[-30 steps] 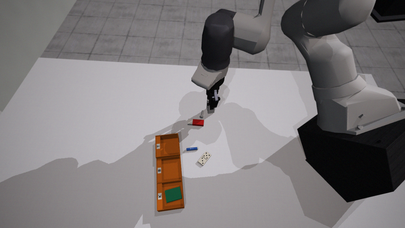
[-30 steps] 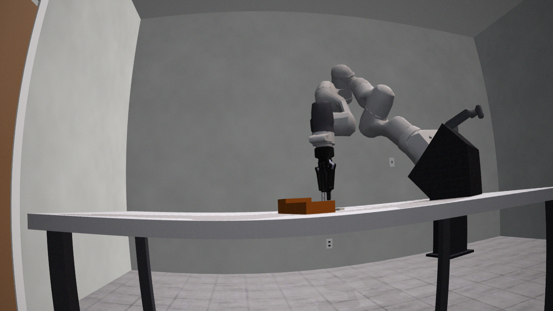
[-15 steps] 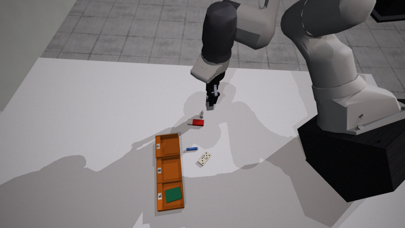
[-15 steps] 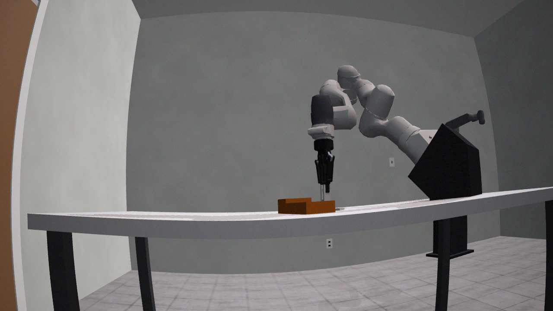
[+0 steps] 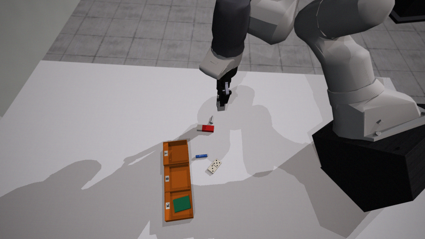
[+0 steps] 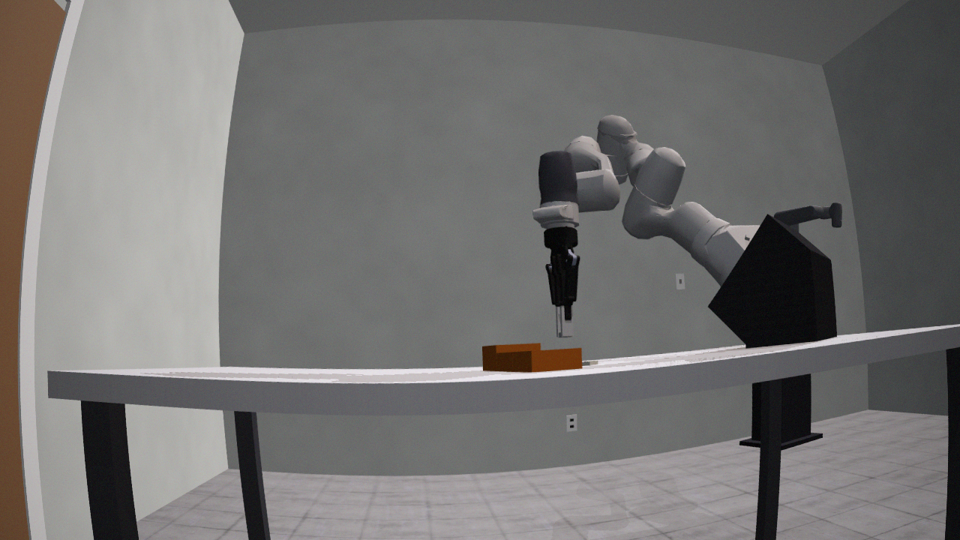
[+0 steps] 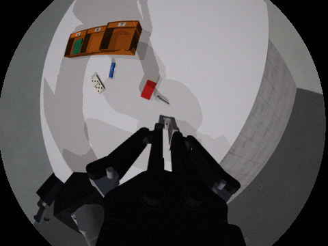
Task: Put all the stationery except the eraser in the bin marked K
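Now: hand 320 mm to the right of the green pad, 170 mm short of it and 80 mm above it. Also, from my hand: grey pin-like thing: 90 mm below, 40 mm ahead, 20 mm to the left; eraser: 90 mm below, 70 mm ahead, 50 mm to the left; grey metal thing: 30 mm below.
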